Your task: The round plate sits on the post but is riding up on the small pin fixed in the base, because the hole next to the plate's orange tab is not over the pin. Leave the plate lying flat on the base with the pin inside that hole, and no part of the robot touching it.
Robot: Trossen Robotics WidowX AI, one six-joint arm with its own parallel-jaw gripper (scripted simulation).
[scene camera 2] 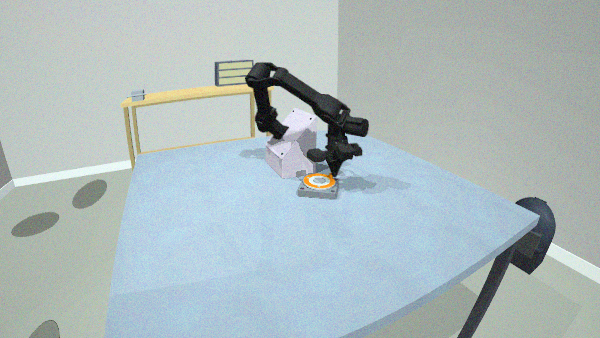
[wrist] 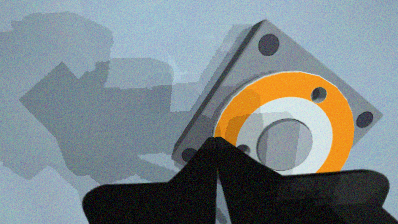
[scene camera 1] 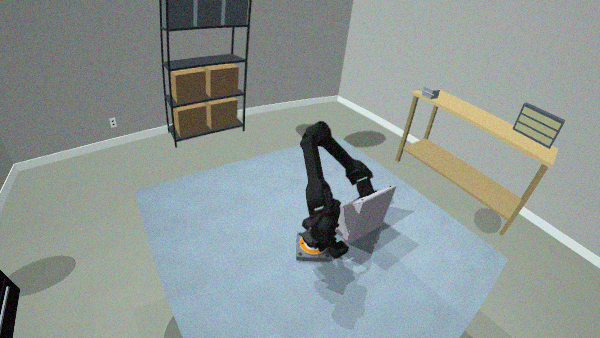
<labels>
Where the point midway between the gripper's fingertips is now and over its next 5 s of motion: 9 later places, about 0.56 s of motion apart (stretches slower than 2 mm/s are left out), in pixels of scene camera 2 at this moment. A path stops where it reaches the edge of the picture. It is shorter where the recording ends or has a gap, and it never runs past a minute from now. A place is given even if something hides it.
My gripper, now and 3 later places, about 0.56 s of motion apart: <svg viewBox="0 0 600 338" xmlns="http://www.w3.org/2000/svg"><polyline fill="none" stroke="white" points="334,176 332,174 328,173 326,169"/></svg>
</labels>
